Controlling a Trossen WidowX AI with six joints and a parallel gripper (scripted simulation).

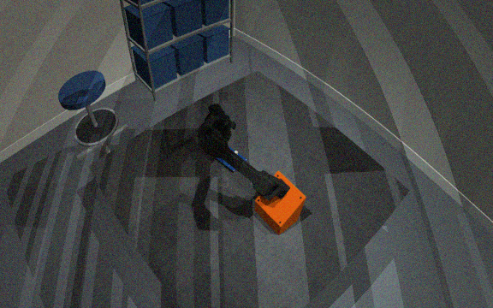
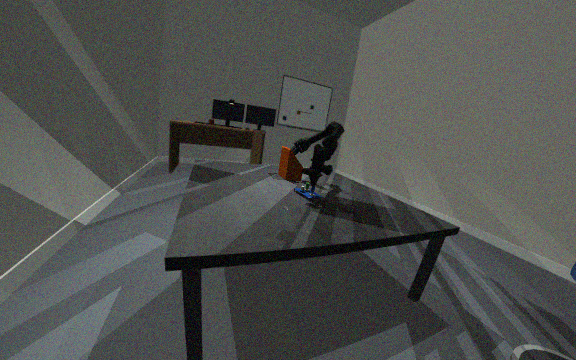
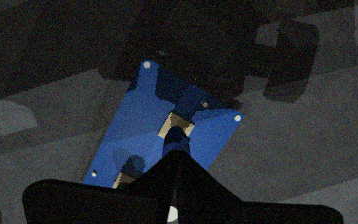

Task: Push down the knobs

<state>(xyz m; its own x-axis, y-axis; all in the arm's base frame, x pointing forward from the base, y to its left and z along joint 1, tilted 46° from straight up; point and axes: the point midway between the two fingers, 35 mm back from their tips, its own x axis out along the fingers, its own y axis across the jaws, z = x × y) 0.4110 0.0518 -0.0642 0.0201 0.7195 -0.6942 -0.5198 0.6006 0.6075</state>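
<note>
My gripper tip is now 20 mm above the blue knob. Round my gripper tip: green knob: 70 mm behind, 20 mm below.
</note>
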